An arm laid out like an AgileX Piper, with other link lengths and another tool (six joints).
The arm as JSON. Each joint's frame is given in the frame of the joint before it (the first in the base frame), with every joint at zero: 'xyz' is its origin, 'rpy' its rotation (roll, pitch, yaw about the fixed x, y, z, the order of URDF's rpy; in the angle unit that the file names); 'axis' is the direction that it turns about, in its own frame. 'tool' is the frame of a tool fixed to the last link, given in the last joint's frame.
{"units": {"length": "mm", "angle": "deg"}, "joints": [
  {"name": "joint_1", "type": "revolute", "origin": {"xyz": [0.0, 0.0, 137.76], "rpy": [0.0, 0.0, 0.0]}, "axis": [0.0, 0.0, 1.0]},
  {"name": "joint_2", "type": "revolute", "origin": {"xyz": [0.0, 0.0, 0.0], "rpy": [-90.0, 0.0, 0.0]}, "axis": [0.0, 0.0, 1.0]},
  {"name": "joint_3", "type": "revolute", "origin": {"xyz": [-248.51, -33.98, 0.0], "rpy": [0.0, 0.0, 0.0]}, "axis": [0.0, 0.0, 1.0]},
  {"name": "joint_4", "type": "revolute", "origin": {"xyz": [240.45, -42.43, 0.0], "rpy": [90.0, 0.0, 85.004]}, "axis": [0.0, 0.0, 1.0]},
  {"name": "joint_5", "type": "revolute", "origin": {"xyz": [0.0, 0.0, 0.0], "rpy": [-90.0, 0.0, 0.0]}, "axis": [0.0, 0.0, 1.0]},
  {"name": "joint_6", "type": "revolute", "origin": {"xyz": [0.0, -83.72, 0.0], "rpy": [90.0, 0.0, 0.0]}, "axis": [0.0, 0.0, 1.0]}
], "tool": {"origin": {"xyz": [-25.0, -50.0, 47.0], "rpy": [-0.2, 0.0, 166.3]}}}
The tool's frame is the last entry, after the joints.
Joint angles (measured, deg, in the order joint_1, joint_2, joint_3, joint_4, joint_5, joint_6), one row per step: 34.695 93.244 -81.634 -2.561 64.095 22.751; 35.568 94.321 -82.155 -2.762 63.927 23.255; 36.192 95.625 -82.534 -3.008 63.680 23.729; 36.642 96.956 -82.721 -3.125 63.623 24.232; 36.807 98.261 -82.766 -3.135 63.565 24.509; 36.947 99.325 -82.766 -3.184 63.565 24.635; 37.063 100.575 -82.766 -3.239 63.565 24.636; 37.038 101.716 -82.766 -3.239 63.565 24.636; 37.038 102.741 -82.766 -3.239 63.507 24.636; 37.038 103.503 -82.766 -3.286 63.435 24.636; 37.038 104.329 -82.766 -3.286 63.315 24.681; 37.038 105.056 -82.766 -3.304 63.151 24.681
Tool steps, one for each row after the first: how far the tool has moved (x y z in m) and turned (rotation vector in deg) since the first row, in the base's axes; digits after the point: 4 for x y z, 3 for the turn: 0.0007 0.0063 -0.0036 -0.239 0.281 0.429; 0.0023 0.0114 -0.0092 -0.696 0.761 0.649; 0.0033 0.0153 -0.0163 -1.292 1.642 0.643; 0.0047 0.0175 -0.0241 -1.940 2.641 0.549; 0.0056 0.0192 -0.0306 -2.583 3.481 0.576; 0.0068 0.0208 -0.0382 -3.377 4.448 0.701; 0.0082 0.0216 -0.0453 -4.058 5.364 0.676; 0.0093 0.0225 -0.0517 -4.636 6.140 0.679; 0.0102 0.0231 -0.0563 -5.084 6.666 0.693; 0.0110 0.0237 -0.0615 -5.495 7.238 0.656; 0.0119 0.0244 -0.0659 -5.844 7.680 0.670
